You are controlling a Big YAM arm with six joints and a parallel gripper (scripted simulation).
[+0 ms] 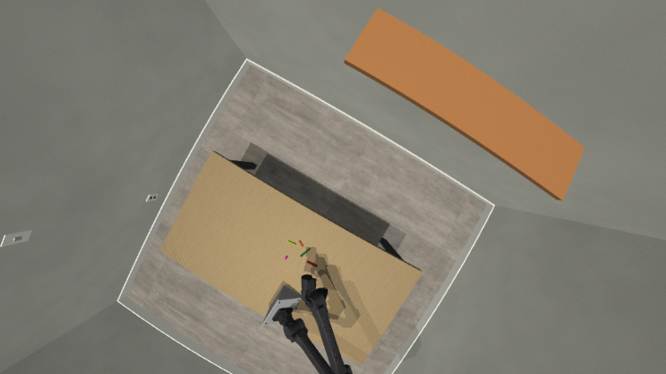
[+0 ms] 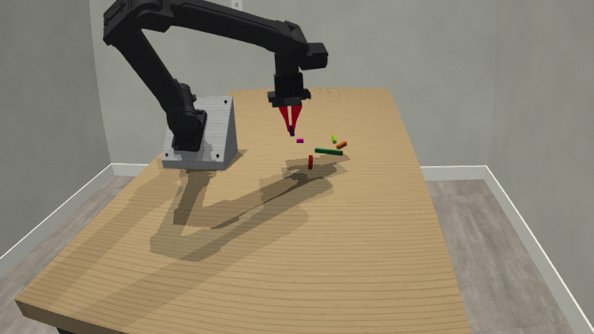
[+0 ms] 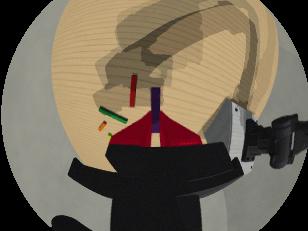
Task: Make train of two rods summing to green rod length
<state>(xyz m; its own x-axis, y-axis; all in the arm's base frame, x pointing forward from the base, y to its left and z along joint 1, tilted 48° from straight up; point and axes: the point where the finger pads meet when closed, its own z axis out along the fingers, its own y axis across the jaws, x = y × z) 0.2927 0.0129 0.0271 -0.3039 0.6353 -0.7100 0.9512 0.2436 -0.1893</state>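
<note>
Now: hand 10 mm to the left of the purple rod and 10 mm above it. Also, from my hand: red rod: 40 mm ahead, 20 mm to the left, 100 mm below; then magenta rod: 10 mm behind, 180 mm to the left, 100 mm below; then green rod: 80 mm ahead, 100 mm to the left, 100 mm below.
</note>
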